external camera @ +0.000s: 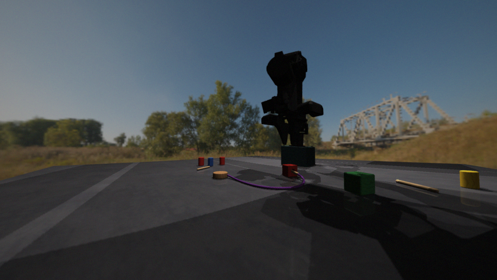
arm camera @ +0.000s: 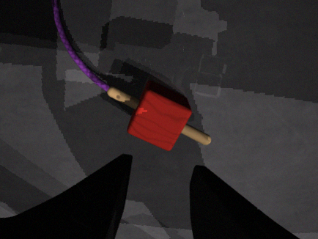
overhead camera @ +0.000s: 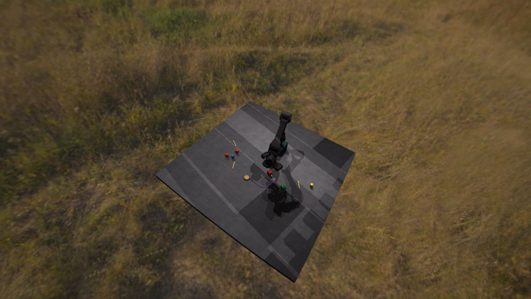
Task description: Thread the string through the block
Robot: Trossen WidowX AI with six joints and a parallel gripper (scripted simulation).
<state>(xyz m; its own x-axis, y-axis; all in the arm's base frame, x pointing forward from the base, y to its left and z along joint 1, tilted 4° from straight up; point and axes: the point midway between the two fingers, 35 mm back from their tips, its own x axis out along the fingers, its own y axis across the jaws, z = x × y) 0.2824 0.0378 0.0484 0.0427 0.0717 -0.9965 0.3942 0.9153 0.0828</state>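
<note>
My gripper tip is now 7 cm above the red block. Round my gripper tip: thin wooden stick (8 cm below, 1 cm to the left, 1 cm ahead); round wooden button (15 cm to the right, 13 cm ahead, 8 cm below); green block (15 cm to the left, 8 cm ahead, 7 cm below).
</note>
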